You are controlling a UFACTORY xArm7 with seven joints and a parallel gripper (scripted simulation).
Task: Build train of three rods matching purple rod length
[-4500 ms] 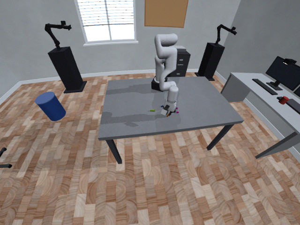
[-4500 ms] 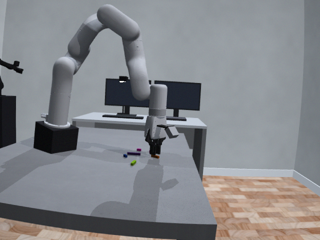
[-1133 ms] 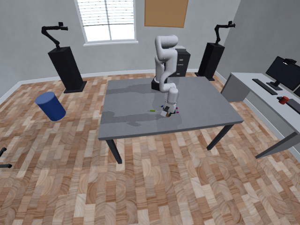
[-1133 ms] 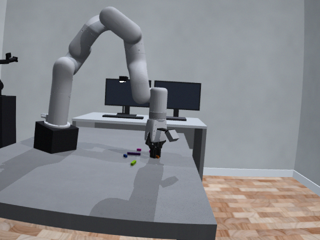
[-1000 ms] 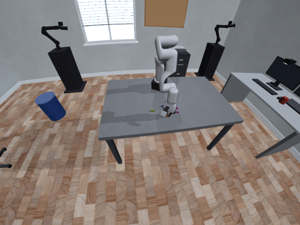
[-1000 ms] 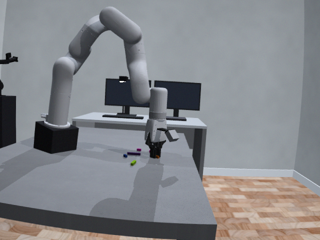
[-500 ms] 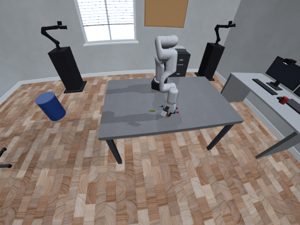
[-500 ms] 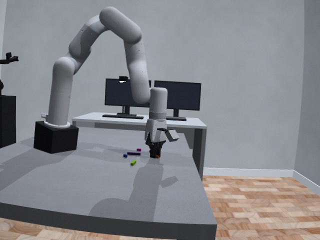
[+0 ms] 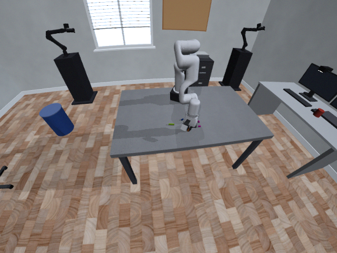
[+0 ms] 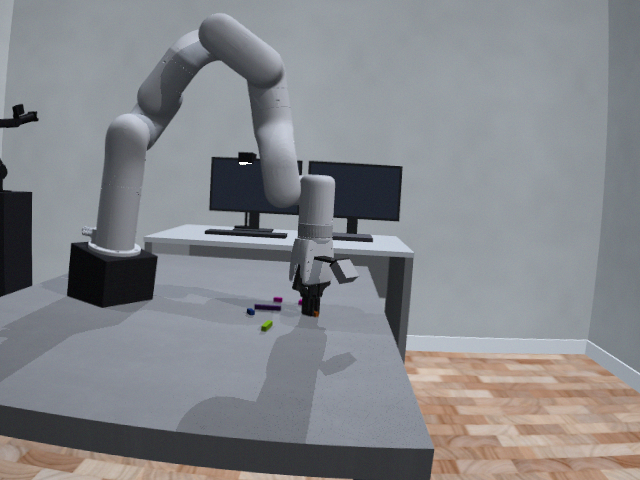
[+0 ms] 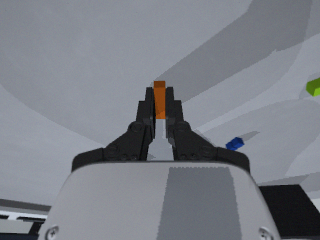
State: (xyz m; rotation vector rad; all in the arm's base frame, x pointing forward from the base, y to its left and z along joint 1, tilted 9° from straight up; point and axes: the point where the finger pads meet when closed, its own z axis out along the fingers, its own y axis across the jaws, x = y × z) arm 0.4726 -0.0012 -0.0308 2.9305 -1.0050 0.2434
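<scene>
My gripper is now 20 mm above the orange rod. The rest, counted from my hand: purple rod 100 mm behind, 20 mm to the left, 20 mm below; then lime rod 80 mm behind, 140 mm to the right, 20 mm below.
</scene>
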